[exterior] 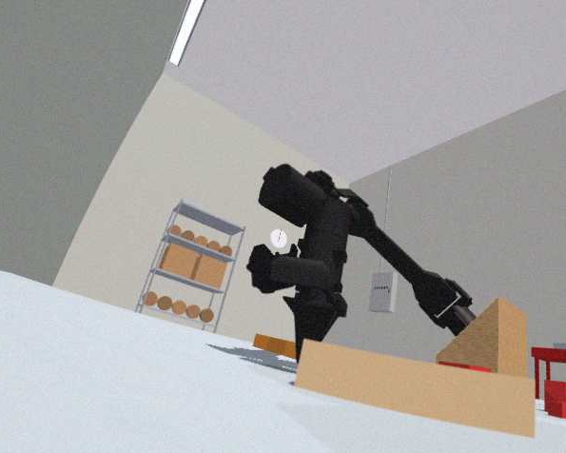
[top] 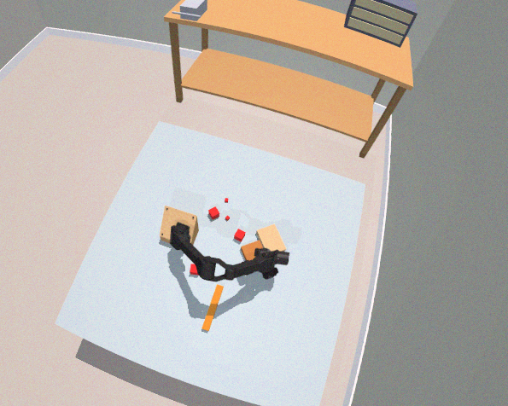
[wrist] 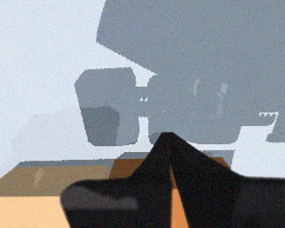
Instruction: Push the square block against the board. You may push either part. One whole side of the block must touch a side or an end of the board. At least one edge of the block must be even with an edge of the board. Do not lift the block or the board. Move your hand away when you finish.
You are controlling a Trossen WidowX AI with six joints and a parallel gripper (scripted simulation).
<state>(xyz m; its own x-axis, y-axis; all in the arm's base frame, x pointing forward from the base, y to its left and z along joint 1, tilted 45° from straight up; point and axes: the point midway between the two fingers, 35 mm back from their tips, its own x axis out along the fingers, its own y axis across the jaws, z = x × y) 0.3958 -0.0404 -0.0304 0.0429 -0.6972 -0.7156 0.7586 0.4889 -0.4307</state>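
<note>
The orange square block lies 50 mm behind my gripper tip, 60 mm to the left of it and 10 mm above it. Round my gripper tip: orange board 140 mm behind, 260 mm to the right, 10 mm above; pale tan slab 10 mm ahead, 150 mm to the left, 10 mm above.
</note>
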